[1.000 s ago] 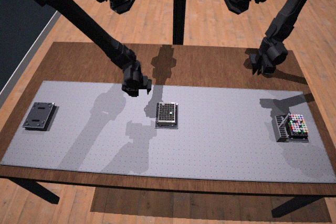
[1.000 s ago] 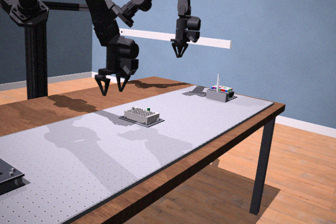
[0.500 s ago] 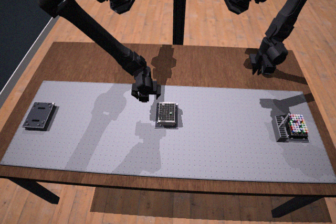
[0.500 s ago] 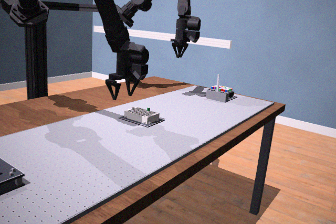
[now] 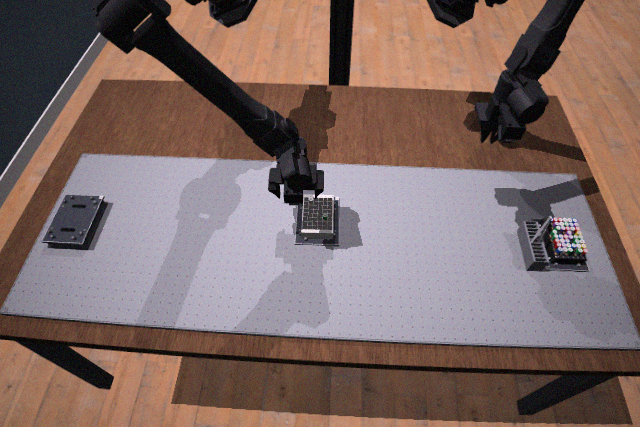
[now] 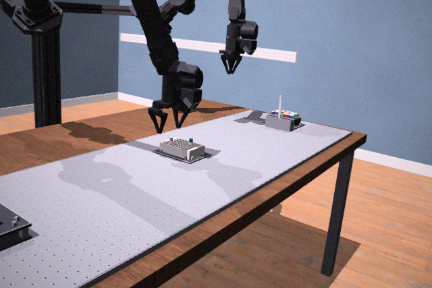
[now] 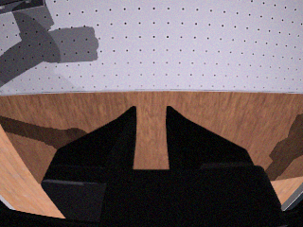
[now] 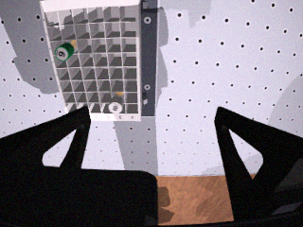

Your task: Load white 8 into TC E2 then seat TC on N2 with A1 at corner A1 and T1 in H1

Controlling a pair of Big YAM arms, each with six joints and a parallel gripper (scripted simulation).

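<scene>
My right hand is 20 mm short of the tube carrier TC, 50 mm to the right of it and 80 mm above it. Round my right hand: forceps holder H1 (120 mm ahead, 630 mm to the left, 80 mm below).
</scene>
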